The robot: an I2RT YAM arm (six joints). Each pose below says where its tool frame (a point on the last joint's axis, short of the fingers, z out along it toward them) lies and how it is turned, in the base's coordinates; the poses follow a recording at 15 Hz.
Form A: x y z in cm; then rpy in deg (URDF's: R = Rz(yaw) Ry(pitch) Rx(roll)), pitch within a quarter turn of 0, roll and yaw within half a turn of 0.
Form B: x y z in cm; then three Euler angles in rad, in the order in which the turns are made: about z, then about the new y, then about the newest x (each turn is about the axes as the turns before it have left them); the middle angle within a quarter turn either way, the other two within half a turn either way. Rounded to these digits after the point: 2 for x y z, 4 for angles.
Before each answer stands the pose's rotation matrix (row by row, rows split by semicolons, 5 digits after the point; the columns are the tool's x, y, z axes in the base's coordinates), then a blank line. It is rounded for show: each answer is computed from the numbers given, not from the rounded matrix.
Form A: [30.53 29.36 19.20 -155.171 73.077 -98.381]
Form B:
-0.04243 -0.83932 0.54198; -0.28798 0.52972 0.79779; -0.95670 -0.12223 -0.26418

[30.53 29.36 19.20 -1.7171 1.2754 -2.7082]
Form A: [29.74 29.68 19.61 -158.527 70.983 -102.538]
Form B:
-0.07074 -0.83327 0.54833; -0.31808 0.53985 0.77935; -0.94542 -0.11928 -0.30323

[29.74 29.68 19.61 -1.7896 1.2389 -2.7668]
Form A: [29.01 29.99 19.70 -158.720 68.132 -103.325]
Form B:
-0.08584 -0.82911 0.55246; -0.36244 0.54250 0.75784; -0.92804 -0.13518 -0.34707

[29.01 29.99 19.70 -1.8034 1.1891 -2.7702]
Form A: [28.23 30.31 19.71 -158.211 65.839 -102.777]
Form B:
-0.09052 -0.83066 0.54937; -0.39917 0.53564 0.74414; -0.91240 -0.15193 -0.38006

[28.23 30.31 19.71 -1.7938 1.1491 -2.7613]
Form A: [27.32 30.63 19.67 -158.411 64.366 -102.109]
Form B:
-0.09075 -0.83957 0.53562; -0.42300 0.51941 0.74249; -0.90158 -0.15918 -0.40227

[27.32 30.63 19.67 -1.7821 1.1234 -2.7648]
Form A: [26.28 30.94 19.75 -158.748 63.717 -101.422]
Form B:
-0.08769 -0.84918 0.52078; -0.43404 0.50313 0.74731; -0.89662 -0.16050 -0.41269

[26.28 30.94 19.75 -1.7701 1.1121 -2.7707]
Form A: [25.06 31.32 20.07 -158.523 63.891 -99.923]
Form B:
-0.07584 -0.85999 0.50465; -0.43350 0.48421 0.76002; -0.89796 -0.16113 -0.40952

[25.06 31.32 20.07 -1.7440 1.1151 -2.7667]
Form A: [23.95 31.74 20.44 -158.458 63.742 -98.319]
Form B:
-0.06401 -0.87272 0.48401; -0.43776 0.46041 0.77226; -0.89681 -0.16245 -0.41151

[23.95 31.74 20.44 -1.7160 1.1125 -2.7656]
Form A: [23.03 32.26 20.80 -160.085 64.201 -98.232]
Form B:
-0.06231 -0.88660 0.45832; -0.43073 0.43813 0.78899; -0.90033 -0.14825 -0.40919

[23.03 32.26 20.80 -1.7145 1.1205 -2.7940]
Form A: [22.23 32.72 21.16 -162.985 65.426 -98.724]
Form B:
-0.06308 -0.90480 0.42114; -0.41106 0.40807 0.81517; -0.90942 -0.12169 -0.39766

[22.23 32.72 21.16 -1.7231 1.1419 -2.8446]
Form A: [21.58 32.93 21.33 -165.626 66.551 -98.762]
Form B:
-0.06062 -0.92270 0.38073; -0.39329 0.37265 0.84051; -0.91741 -0.09879 -0.38548

[21.58 32.93 21.33 -1.7237 1.1615 -2.8907]
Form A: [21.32 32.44 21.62 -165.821 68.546 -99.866]
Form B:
-0.06267 -0.91613 0.39594; -0.36035 0.39073 0.84704; -0.93071 -0.08959 -0.35461

[21.32 32.44 21.62 -1.7430 1.1964 -2.8941]
